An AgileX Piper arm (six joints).
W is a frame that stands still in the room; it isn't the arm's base.
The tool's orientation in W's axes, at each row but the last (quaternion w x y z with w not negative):
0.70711 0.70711 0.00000 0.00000
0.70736 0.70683 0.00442 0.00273
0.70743 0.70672 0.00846 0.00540
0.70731 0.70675 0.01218 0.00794
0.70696 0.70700 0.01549 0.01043
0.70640 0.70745 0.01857 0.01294
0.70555 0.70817 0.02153 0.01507
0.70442 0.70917 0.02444 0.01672
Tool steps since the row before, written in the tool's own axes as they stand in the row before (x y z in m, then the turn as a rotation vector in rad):
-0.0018 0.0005 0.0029 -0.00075 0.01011 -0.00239
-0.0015 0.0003 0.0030 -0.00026 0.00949 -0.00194
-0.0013 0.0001 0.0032 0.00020 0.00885 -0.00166
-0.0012 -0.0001 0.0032 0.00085 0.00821 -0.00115
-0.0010 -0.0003 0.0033 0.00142 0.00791 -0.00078
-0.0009 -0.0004 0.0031 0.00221 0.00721 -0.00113
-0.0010 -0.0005 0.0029 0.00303 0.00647 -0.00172
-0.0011 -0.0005 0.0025 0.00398 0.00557 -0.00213
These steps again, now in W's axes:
-0.0018 -0.0029 0.0005 -0.00075 0.00239 0.01011
-0.0015 -0.0030 0.0003 -0.00026 0.00194 0.00949
-0.0012 -0.0032 0.0001 0.00021 0.00167 0.00885
-0.0011 -0.0032 -0.0001 0.00087 0.00118 0.00820
-0.0009 -0.0033 -0.0003 0.00145 0.00083 0.00790
-0.0008 -0.0031 -0.0004 0.00222 0.00122 0.00719
-0.0009 -0.0029 -0.0005 0.00300 0.00185 0.00645
-0.0010 -0.0026 -0.0005 0.00391 0.00232 0.00554

